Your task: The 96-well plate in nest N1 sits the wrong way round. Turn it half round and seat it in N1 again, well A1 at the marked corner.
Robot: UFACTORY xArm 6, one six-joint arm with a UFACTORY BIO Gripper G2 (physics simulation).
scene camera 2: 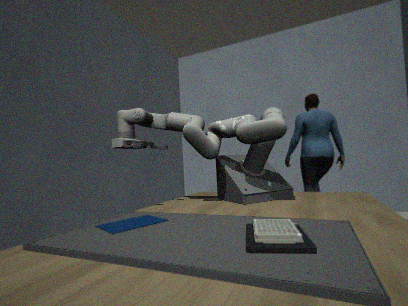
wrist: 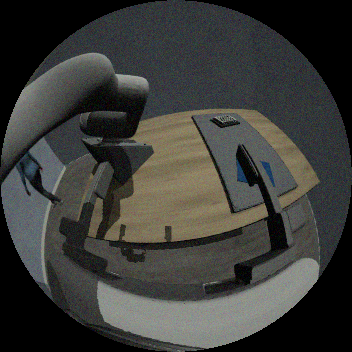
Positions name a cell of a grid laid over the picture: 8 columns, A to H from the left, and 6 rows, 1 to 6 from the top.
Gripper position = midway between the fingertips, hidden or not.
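Observation:
There is a dark nest N1 (scene camera 2: F5) here, and I can see a white 96-well plate (scene camera 2: F5) too. My own gripper (wrist: D3) is in sight as well.

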